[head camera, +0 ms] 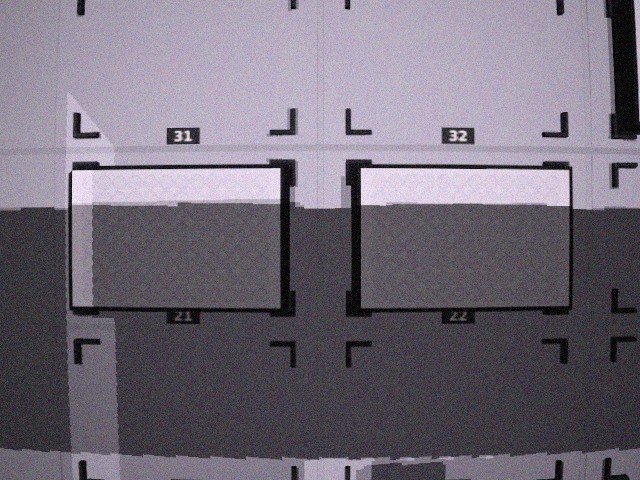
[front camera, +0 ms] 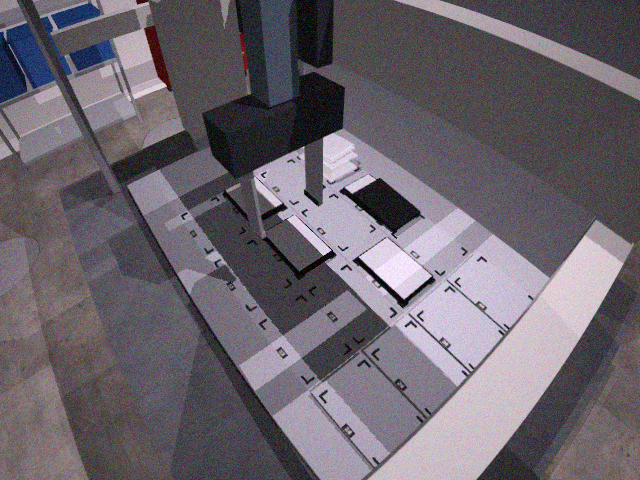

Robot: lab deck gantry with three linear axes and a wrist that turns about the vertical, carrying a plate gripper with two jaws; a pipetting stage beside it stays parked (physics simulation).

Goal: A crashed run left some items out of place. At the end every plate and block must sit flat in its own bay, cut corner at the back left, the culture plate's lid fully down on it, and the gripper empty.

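Observation:
My gripper hangs over the deck in the front view, jaws wide apart with nothing between them; it does not show in the head view. A black-rimmed plate lies in bay 21. A second plate lies in bay 22, close to the near fingertip in the front view. Both look flat; their cut corners are hard to make out. A third black-rimmed plate lies farther right. A black block sits behind. A white stack stands at the back left, partly hidden by the gripper.
Corner brackets and number labels mark the bays, with label 31 and label 32 behind the two plates. A pale rail crosses the near right side. A dark column stands beside the gripper's column.

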